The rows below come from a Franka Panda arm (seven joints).
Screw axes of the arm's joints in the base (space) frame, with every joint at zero. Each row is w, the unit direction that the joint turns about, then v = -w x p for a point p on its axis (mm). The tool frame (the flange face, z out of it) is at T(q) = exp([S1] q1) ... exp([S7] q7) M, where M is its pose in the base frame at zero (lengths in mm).
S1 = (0, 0, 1, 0, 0, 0)
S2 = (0, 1, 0, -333, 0, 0)
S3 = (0, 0, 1, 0, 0, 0)
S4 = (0, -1, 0, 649, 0, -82.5)
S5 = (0, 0, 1, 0, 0, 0)
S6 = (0, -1, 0, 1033, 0, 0)
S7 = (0, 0, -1, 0, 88, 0)
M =
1 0 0 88
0 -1 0 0
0 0 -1 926
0 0 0 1
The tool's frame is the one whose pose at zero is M.
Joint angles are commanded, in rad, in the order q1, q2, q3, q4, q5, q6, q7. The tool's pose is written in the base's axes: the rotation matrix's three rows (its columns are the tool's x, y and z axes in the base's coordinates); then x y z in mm. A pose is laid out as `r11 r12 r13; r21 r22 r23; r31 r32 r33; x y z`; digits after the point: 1 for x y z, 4 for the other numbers.
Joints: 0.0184 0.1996 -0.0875 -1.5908 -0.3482 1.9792 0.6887
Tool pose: 0.7667 -0.6169 0.1778; -0.5397 -0.7693 -0.3419; 0.3477 0.1662 -0.9228; 640.8 -61.3 539.2
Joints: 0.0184 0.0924 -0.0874 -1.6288 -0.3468 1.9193 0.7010
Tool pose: 0.7425 -0.6445 0.1826; -0.5673 -0.7500 -0.3402; 0.3562 0.1490 -0.9224; 608.3 -63.8 581.0
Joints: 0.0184 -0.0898 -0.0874 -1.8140 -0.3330 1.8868 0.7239
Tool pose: 0.7309 -0.6662 0.1483; -0.6039 -0.7325 -0.3143; 0.3180 0.1401 -0.9377; 547.7 -64.0 590.3
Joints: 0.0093 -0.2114 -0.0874 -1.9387 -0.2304 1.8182 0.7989
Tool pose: 0.6671 -0.7409 0.0782; -0.7154 -0.6664 -0.2102; 0.2078 0.0842 -0.9745; 501.2 -61.7 583.7
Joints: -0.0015 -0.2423 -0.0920 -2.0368 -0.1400 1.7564 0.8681
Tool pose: 0.5993 -0.7991 -0.0472; -0.7982 -0.5920 -0.1115; 0.0611 0.1045 -0.9926; 477.7 -60.7 544.6
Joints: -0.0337 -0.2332 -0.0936 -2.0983 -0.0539 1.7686 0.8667
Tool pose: 0.5573 -0.8243 -0.1001; -0.8294 -0.5584 -0.0190; -0.0402 0.0936 -0.9948; 471.4 -67.8 511.6
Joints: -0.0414 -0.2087 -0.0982 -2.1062 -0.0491 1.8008 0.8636
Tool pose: 0.5494 -0.8296 -0.1000; -0.8344 -0.5509 -0.0140; -0.0435 0.0911 -0.9949; 477.3 -73.6 498.6
